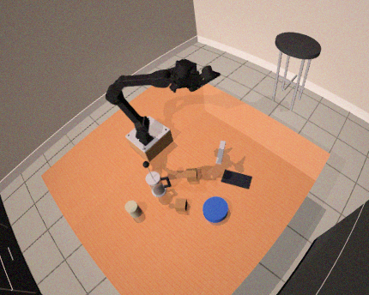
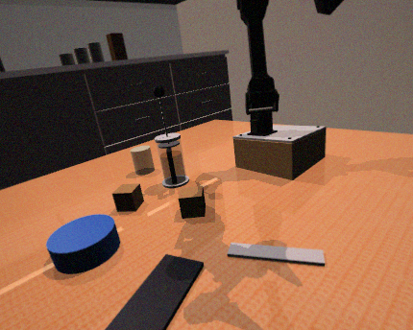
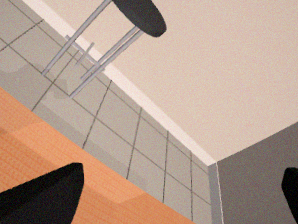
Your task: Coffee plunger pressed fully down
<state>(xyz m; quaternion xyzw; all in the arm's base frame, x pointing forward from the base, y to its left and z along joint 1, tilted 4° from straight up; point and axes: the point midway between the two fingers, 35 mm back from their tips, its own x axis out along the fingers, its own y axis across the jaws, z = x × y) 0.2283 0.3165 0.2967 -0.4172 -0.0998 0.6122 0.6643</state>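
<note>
Now: gripper tip 20 mm short of the coffee press, 460 mm to the left of it and 280 mm above it. Round my gripper tip: white bar (100 mm ahead, 90 mm to the right, 410 mm below).
</note>
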